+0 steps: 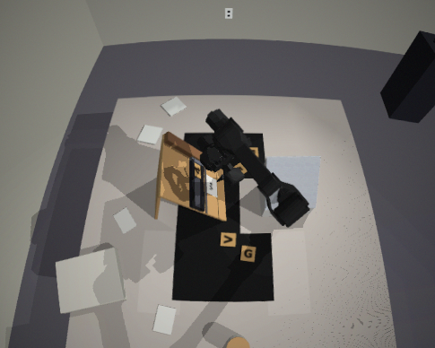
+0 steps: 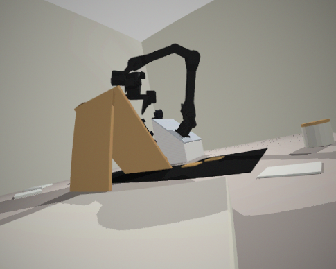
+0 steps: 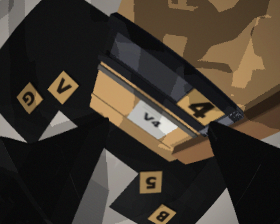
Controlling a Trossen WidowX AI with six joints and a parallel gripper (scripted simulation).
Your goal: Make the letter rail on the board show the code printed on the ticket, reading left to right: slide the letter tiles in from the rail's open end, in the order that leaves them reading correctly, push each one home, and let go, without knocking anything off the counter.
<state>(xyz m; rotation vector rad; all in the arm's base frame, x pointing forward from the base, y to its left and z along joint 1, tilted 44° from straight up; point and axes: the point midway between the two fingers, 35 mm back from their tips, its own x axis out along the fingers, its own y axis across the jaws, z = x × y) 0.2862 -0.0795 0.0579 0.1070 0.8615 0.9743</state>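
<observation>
Right now my gripper tip is 80 mm past the v tile, 170 mm to the right of it and 230 mm above it. From my gripper tip the other things lie so: black mat (80 mm behind, 30 mm to the left, 230 mm below); then white ticket (10 mm ahead, 20 mm to the right, 150 mm below); then tile marked 4 (60 mm ahead, 40 mm to the right, 80 mm below).
</observation>
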